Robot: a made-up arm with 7 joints. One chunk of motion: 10 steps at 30 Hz.
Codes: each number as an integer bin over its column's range. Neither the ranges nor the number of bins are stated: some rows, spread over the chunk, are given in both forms.
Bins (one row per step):
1: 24 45 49 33 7 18
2: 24 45 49 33 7 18
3: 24 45 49 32 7 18
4: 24 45 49 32 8 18
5: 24 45 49 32 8 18
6: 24 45 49 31 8 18
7: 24 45 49 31 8 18
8: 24 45 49 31 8 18
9: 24 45 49 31 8 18
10: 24 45 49 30 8 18
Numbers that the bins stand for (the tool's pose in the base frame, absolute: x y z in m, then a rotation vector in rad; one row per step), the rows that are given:
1: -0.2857 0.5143 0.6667 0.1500 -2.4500 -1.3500
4: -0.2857 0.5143 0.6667 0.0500 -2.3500 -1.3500
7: -0.2857 0.5143 0.6667 -0.0500 -2.3500 -1.3500
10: -0.2857 0.5143 0.6667 -0.1500 -2.3500 -1.3500
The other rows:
2: -0.2857 0.5143 0.6667 0.1500 -2.4500 -1.3500
3: -0.2857 0.5143 0.6667 0.0500 -2.4500 -1.3500
5: -0.2857 0.5143 0.6667 0.0500 -2.3500 -1.3500
6: -0.2857 0.5143 0.6667 -0.0500 -2.3500 -1.3500
8: -0.2857 0.5143 0.6667 -0.0500 -2.3500 -1.3500
9: -0.2857 0.5143 0.6667 -0.0500 -2.3500 -1.3500

